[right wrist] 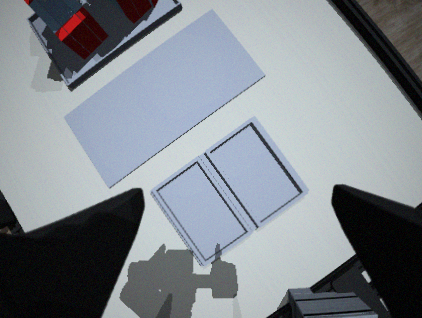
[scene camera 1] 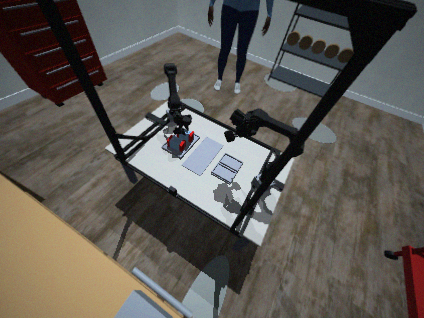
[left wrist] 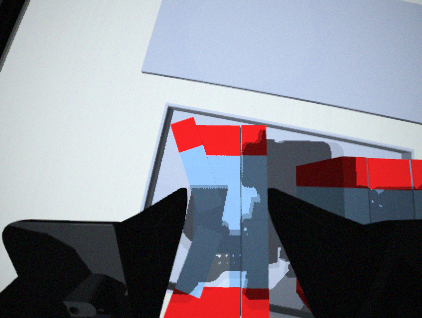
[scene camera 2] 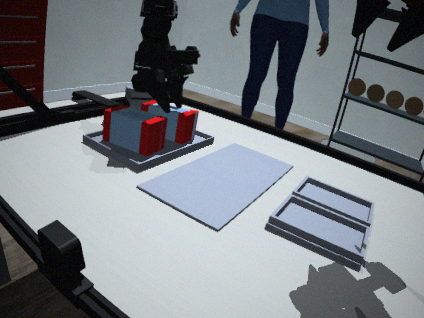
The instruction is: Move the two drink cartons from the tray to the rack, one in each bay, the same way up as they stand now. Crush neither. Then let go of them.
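Frame: origin at the left arm's base, x right, y ahead, z up, level; millimetres.
Seen in the pictures: left gripper, fingertip midpoint: (scene camera 1: 186, 132) (left wrist: 227, 194) (scene camera 2: 174, 110); right gripper, fingertip midpoint: (right wrist: 237, 195) (scene camera 1: 234, 138) (scene camera 2: 372, 43).
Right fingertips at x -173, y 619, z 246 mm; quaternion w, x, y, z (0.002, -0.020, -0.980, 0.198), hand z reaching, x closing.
Pixels of each thing's top centre, then the offset from my right fingertips to it. "spot": a spot on its surface instead. Level surfaces: height alone.
- tray, top centre: (left wrist: 277, 214) (scene camera 2: 151, 135) (right wrist: 99, 10) (scene camera 1: 181, 141) dz -286, dx +219, dy -327 mm
- back carton, surface spot: (left wrist: 255, 210) spot: dz -228, dx +186, dy -341 mm
- front carton, top centre: (left wrist: 395, 254) (scene camera 2: 135, 113) (right wrist: 54, 5) (scene camera 1: 176, 140) dz -227, dx +268, dy -302 mm
- two-bay rack, top centre: (right wrist: 228, 191) (scene camera 2: 330, 208) (scene camera 1: 227, 166) dz -282, dx +0, dy +20 mm
- flat pale blue-grey mat, surface height: dz -298 mm
Two blue drink cartons with red ends lie side by side in the tray (scene camera 1: 170, 151) (scene camera 2: 137, 164) (left wrist: 158, 160) (right wrist: 125, 48). My left gripper (scene camera 2: 173, 107) (left wrist: 227, 194) is open around the back carton (scene camera 2: 187, 126) (left wrist: 255, 210); in the left wrist view its right fingertip is beside or against the carton, and a slanted strip shows near its left finger. The front carton (scene camera 2: 125, 131) (left wrist: 356, 205) stands apart. The two-bay rack (scene camera 1: 228, 166) (scene camera 2: 315, 245) (right wrist: 229, 192) holds no carton. My right gripper (right wrist: 237, 195) is open and empty, high above the rack.
A flat pale blue-grey mat (scene camera 1: 202, 156) (scene camera 2: 215, 185) (left wrist: 290, 45) (right wrist: 160, 100) lies between the tray and the rack. Black frame rails edge the table, with posts rising beside it. A person (scene camera 1: 238, 40) (scene camera 2: 277, 55) stands behind the table.
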